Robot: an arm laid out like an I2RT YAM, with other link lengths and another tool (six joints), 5 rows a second.
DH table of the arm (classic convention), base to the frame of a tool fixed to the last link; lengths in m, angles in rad. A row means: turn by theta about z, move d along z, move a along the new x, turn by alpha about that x. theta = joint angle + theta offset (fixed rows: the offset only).
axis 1: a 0.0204; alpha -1.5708; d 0.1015; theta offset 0
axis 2: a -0.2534; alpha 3.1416; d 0; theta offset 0
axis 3: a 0.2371; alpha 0; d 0; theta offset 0.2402
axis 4: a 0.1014; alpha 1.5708; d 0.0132; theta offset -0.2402
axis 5: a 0; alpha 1.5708; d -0.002; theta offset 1.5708
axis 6: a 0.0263; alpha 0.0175; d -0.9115; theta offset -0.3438
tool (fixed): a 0; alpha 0; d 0.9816; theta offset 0
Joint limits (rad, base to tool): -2.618..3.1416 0..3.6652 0..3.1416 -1.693..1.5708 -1.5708..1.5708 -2.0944..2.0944
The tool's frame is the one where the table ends.
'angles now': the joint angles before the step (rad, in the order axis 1, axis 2, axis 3, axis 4, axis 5, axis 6). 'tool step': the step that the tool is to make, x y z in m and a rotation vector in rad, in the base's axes. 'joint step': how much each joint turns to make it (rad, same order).
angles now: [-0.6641, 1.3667, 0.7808, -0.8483, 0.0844, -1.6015]
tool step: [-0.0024, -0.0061, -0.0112, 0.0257, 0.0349, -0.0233]
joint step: [-0.0262, 0.0554, 0.0015, 0.0109, 0.0015, -0.0031]
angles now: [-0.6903, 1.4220, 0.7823, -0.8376, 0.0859, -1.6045]
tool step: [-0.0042, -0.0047, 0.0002, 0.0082, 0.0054, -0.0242]
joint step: [-0.0277, 0.0047, 0.0061, -0.0105, -0.0031, -0.0033]
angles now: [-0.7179, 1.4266, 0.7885, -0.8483, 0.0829, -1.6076]
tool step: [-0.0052, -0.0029, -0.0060, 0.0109, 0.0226, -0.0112]
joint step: [-0.0229, 0.0186, -0.0078, 0.0033, 0.0061, -0.0122]
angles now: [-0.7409, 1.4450, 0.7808, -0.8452, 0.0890, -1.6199]
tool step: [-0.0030, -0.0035, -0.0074, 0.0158, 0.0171, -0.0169]
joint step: [-0.0198, 0.0306, -0.0049, 0.0124, 0.0000, -0.0029]
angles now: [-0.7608, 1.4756, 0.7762, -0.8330, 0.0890, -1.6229]
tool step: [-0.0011, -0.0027, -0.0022, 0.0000, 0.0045, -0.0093]
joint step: [-0.0107, 0.0108, 0.0000, 0.0078, 0.0031, -0.0015]
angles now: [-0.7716, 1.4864, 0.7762, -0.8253, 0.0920, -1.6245]
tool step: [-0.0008, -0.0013, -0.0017, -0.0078, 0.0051, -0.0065]
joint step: [-0.0033, 0.0032, -0.0045, 0.0093, 0.0093, 0.0029]
